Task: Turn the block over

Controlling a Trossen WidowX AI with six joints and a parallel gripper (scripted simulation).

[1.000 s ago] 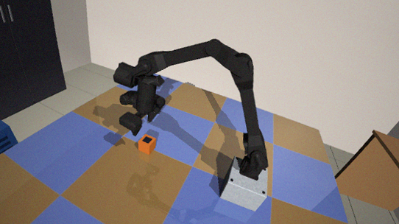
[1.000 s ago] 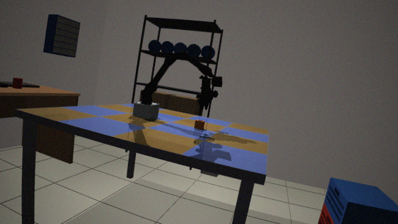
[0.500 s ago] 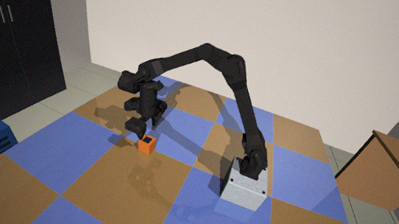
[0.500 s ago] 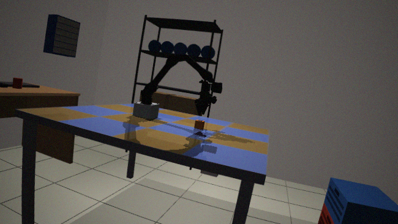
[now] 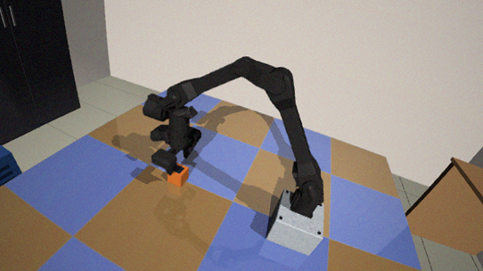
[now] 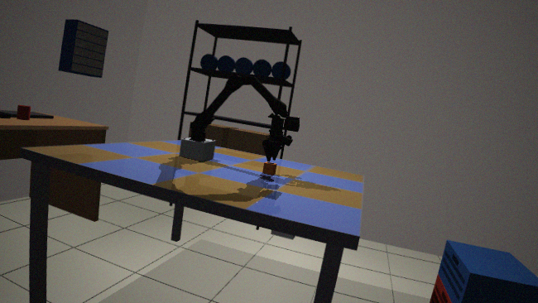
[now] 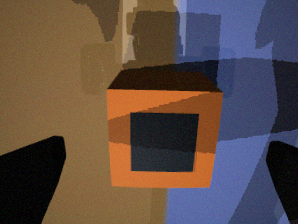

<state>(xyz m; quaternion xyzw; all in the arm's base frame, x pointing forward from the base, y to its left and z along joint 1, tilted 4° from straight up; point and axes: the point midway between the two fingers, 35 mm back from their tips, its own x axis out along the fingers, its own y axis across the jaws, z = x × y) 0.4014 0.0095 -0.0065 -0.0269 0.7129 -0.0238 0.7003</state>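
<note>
The block lies 2 cm below my gripper tip.
</note>
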